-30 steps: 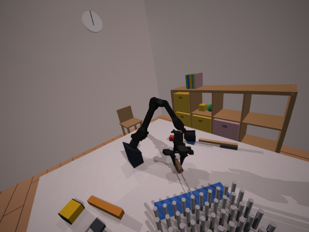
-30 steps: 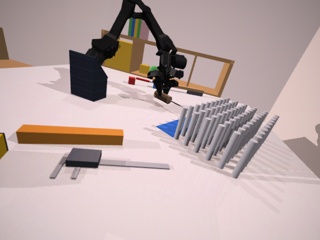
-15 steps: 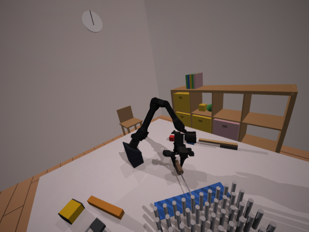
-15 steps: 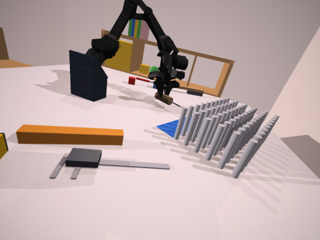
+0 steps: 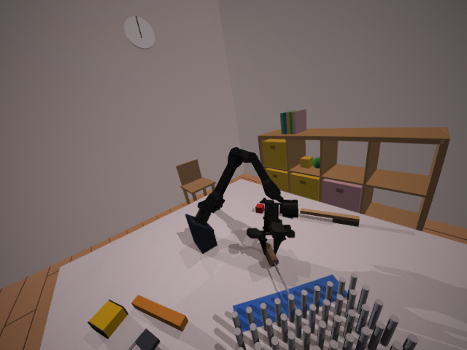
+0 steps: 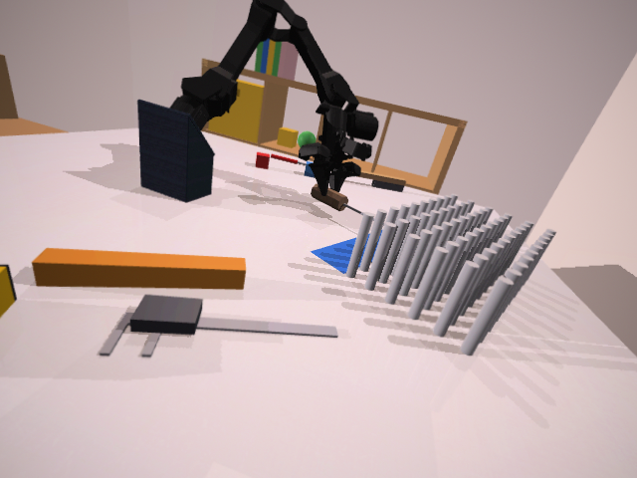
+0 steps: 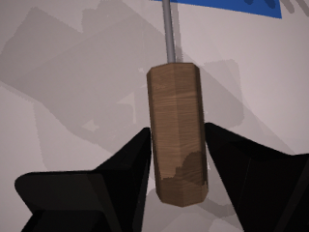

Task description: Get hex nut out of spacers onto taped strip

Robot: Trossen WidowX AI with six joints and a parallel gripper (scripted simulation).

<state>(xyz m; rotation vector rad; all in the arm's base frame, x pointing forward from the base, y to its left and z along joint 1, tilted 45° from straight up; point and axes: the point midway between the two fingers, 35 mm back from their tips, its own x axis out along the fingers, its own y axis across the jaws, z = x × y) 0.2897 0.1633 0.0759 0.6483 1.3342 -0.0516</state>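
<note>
The blue taped strip is 15 cm ahead of my gripper tip, 7 cm to the right of it and 4 cm below it. Also, from my gripper tip: red cube: 30 cm behind, 21 cm to the left, 2 cm below; thin metal rod: 10 cm ahead, 4 cm to the right; blue cube: 14 cm behind, 29 cm to the left, 2 cm below.
</note>
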